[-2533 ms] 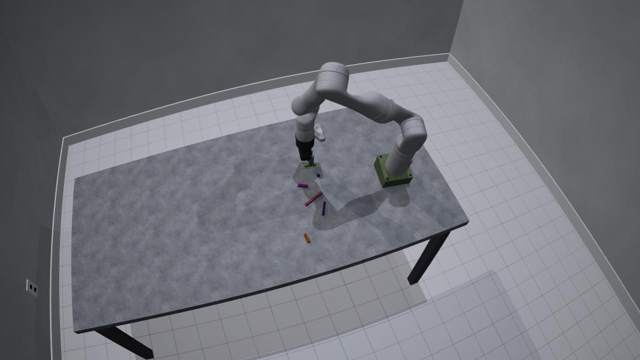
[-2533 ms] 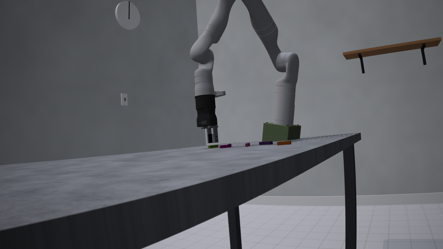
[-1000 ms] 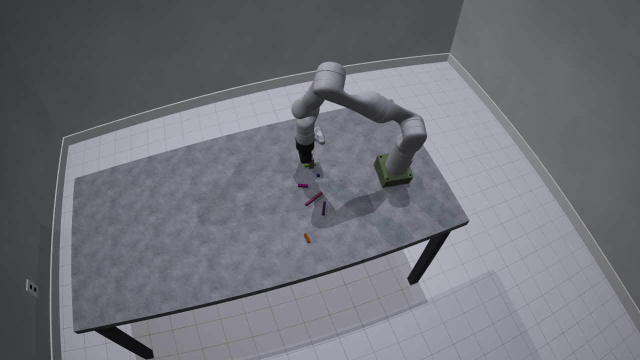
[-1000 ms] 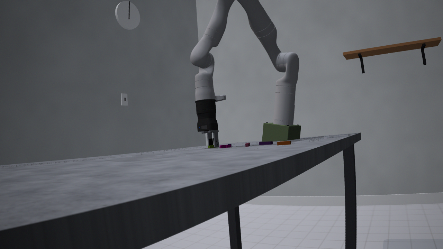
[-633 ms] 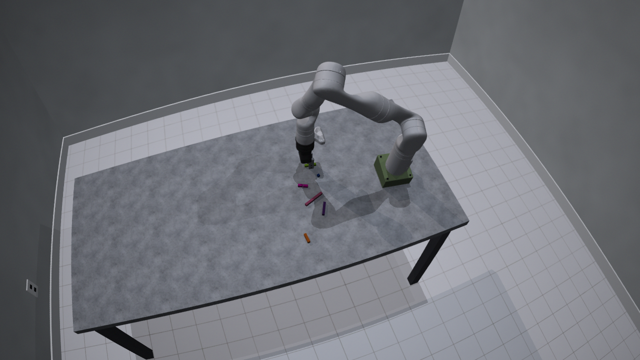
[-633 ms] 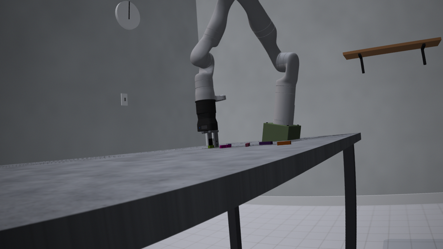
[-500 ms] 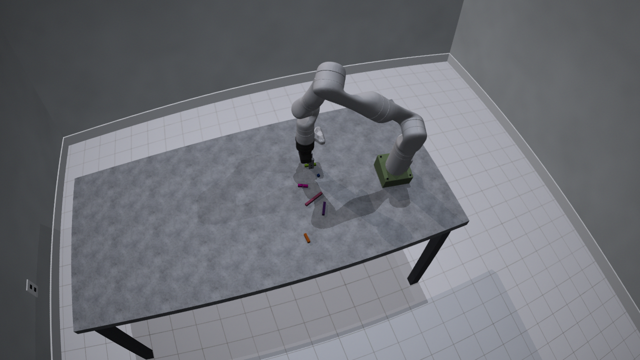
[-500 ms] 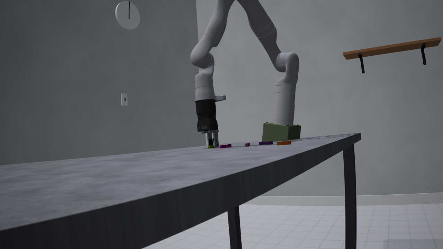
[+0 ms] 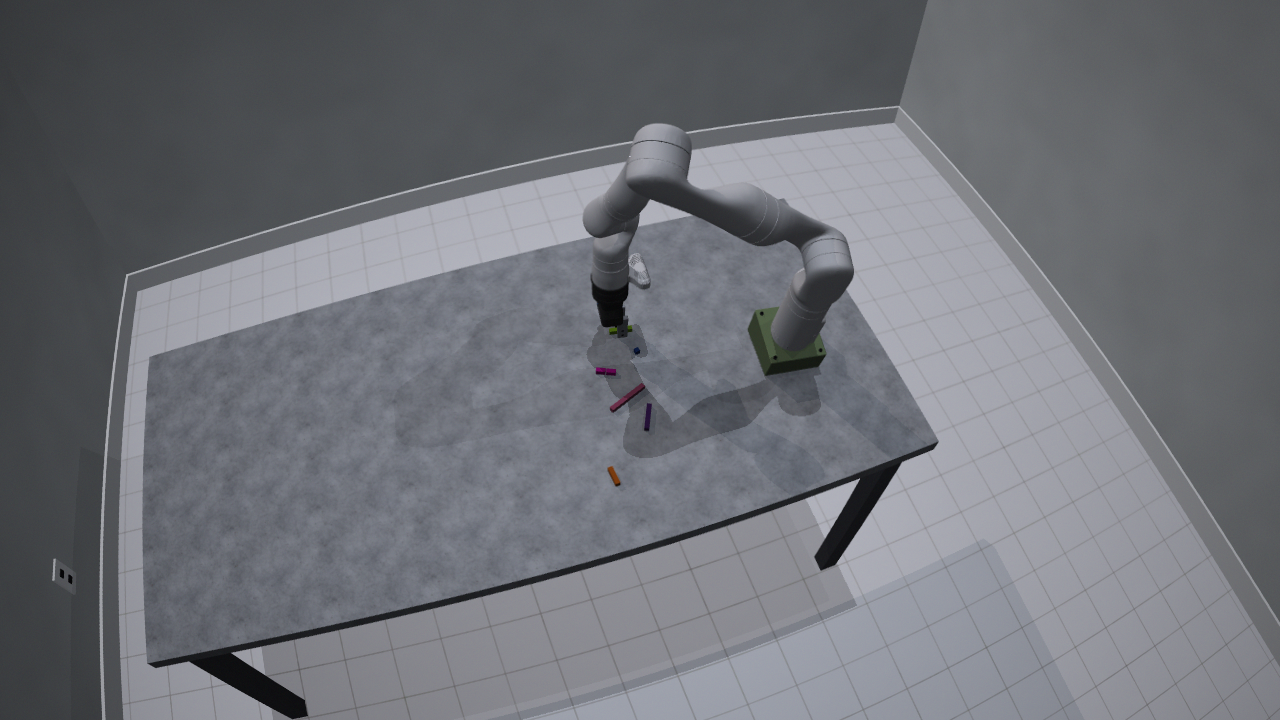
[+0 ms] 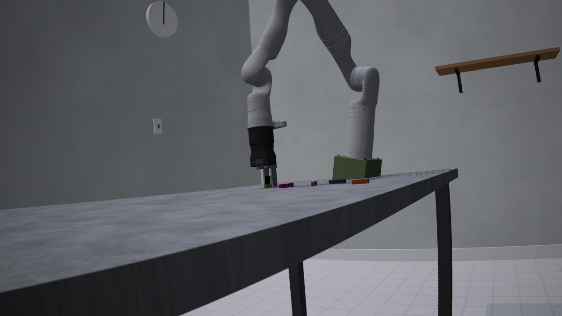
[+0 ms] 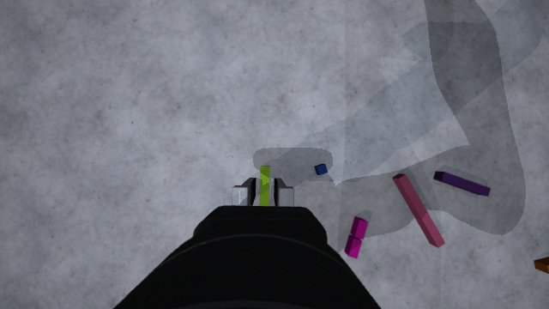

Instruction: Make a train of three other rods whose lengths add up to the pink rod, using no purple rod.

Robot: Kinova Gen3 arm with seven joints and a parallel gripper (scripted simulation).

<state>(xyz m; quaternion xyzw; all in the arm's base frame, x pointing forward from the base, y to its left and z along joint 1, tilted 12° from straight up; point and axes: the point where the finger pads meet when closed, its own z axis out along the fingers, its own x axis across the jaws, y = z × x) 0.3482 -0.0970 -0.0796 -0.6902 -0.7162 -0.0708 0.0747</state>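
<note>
Now: the small blue rod 6 cm to the left of my hand, 2 cm behind it and 1 cm below it. From my hand the other things lie so: pink rod 18 cm to the left, 2 cm ahead, 1 cm below; then purple rod 23 cm to the left, 2 cm behind, 1 cm below; then lime rod 1 cm below.
</note>
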